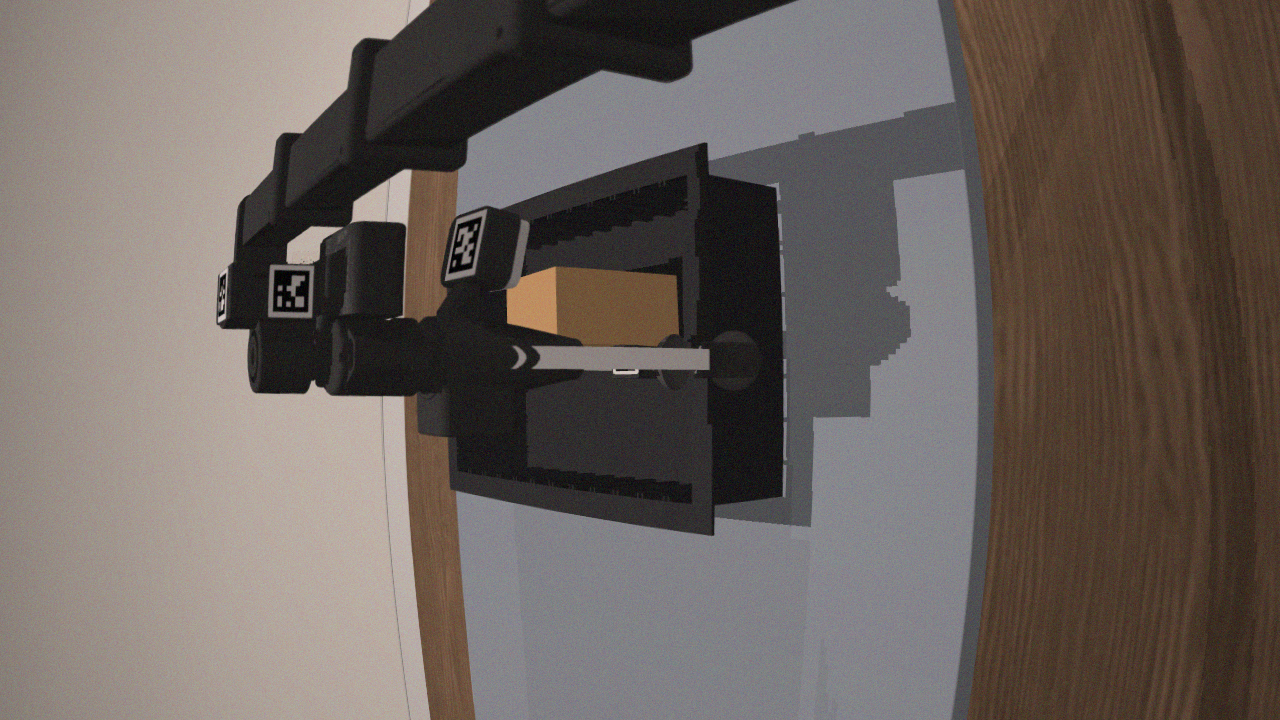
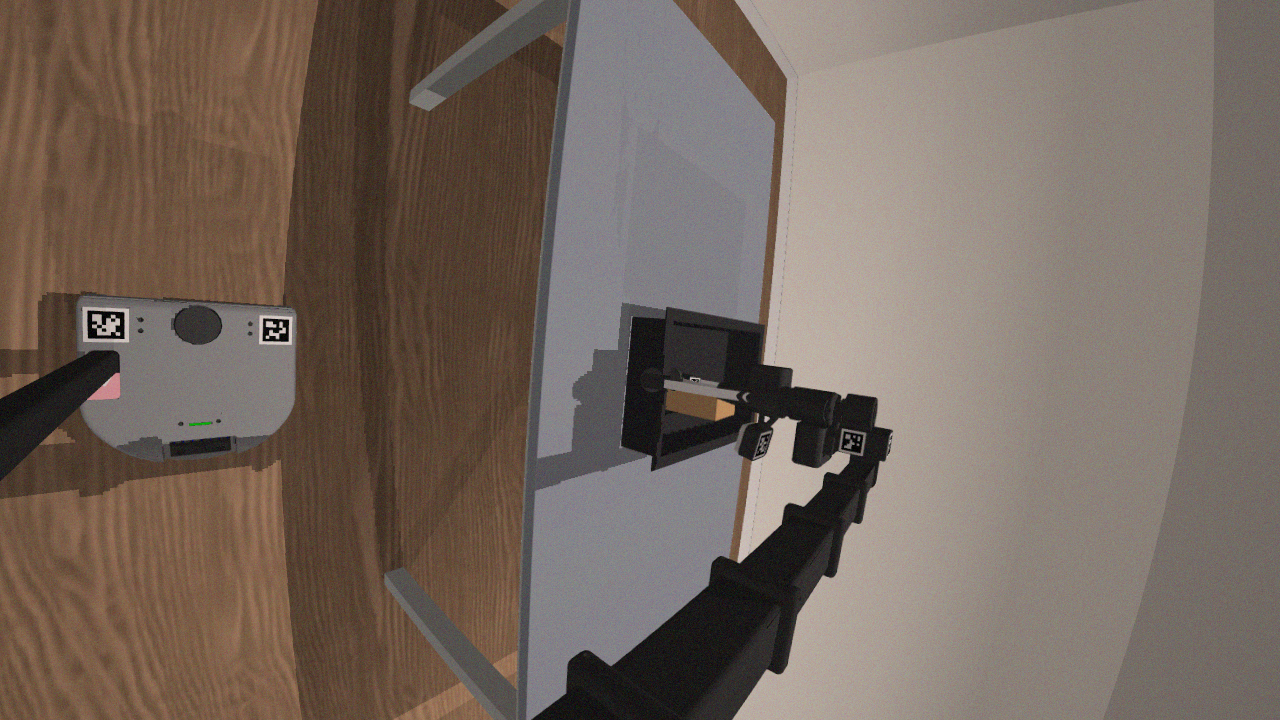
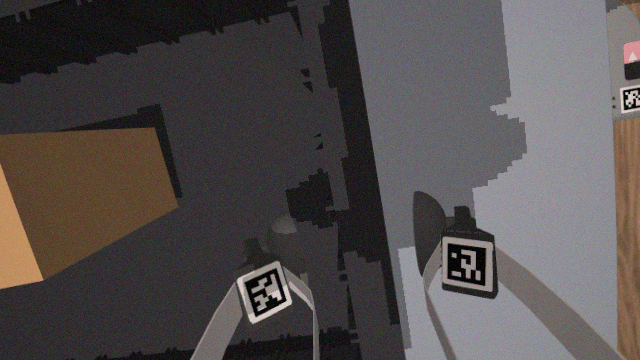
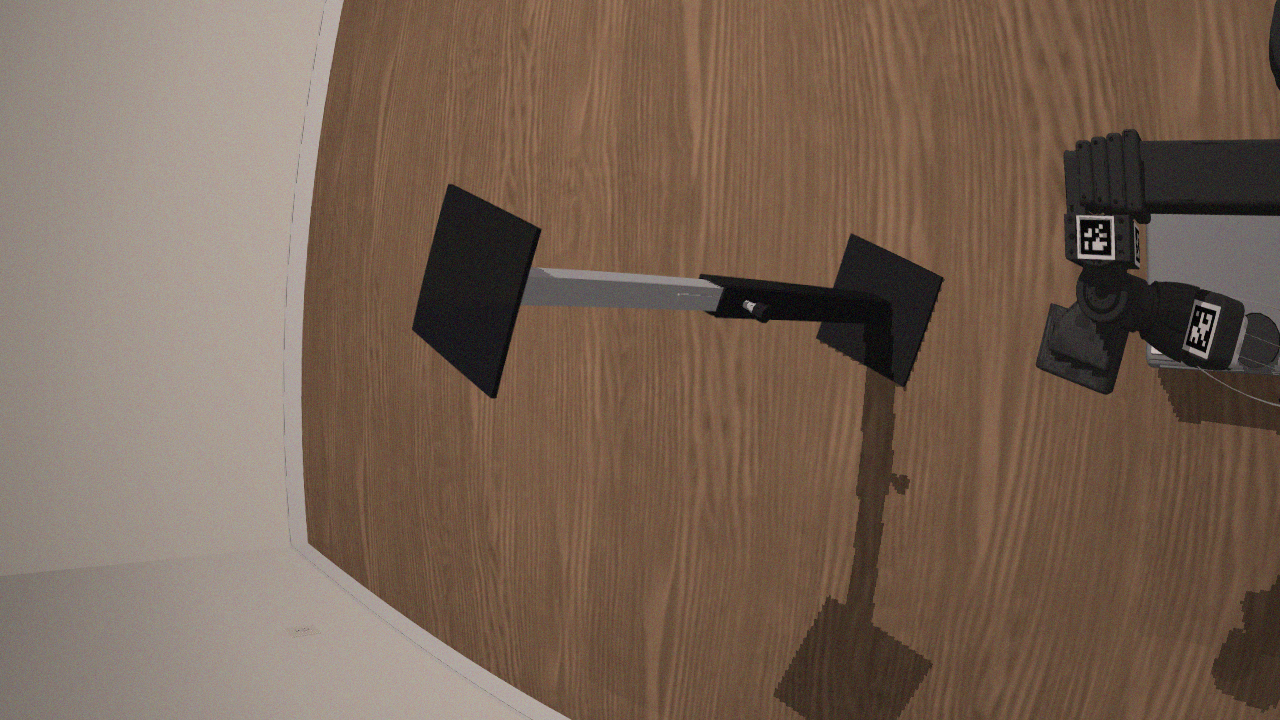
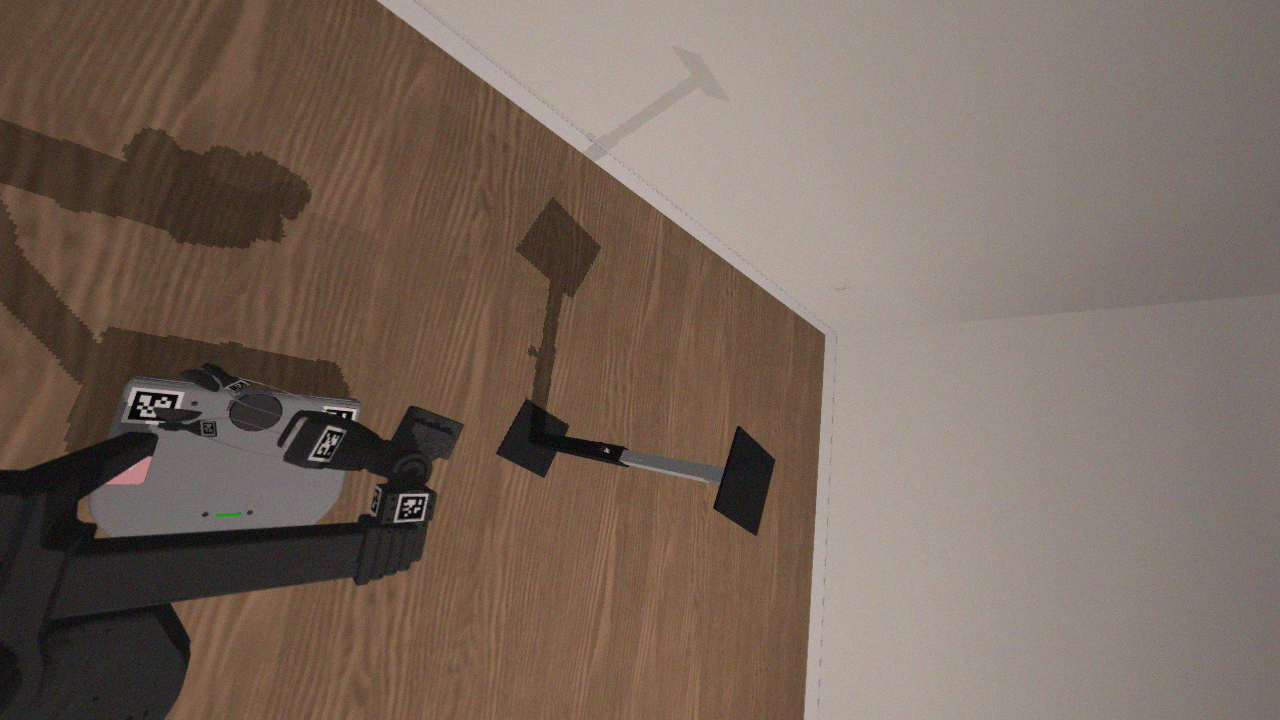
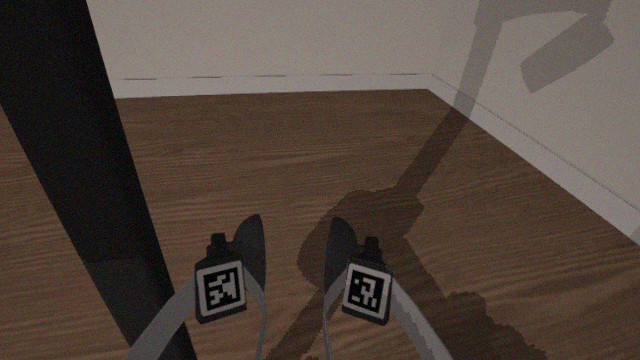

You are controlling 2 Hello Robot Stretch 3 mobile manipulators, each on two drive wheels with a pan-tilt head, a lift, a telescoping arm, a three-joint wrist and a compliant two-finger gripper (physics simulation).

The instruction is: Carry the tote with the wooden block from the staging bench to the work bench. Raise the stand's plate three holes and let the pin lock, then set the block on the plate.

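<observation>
A black tote sits on the blue-grey bench. An orange-tan wooden block lies inside it. My r1 gripper is open, one finger on the inner side of the tote's near wall and one on the outer side. The stand's black plate tops a silver post in a black sleeve with a pin. The holes are too small to count. My r2 gripper is open and empty, away from the stand.
The r1 base is on the wood floor before the bench, whose legs stand at its ends. The stand's base rests on the floor near the room corner. The r2 base lies below its folded wrist. A dark column slants at left.
</observation>
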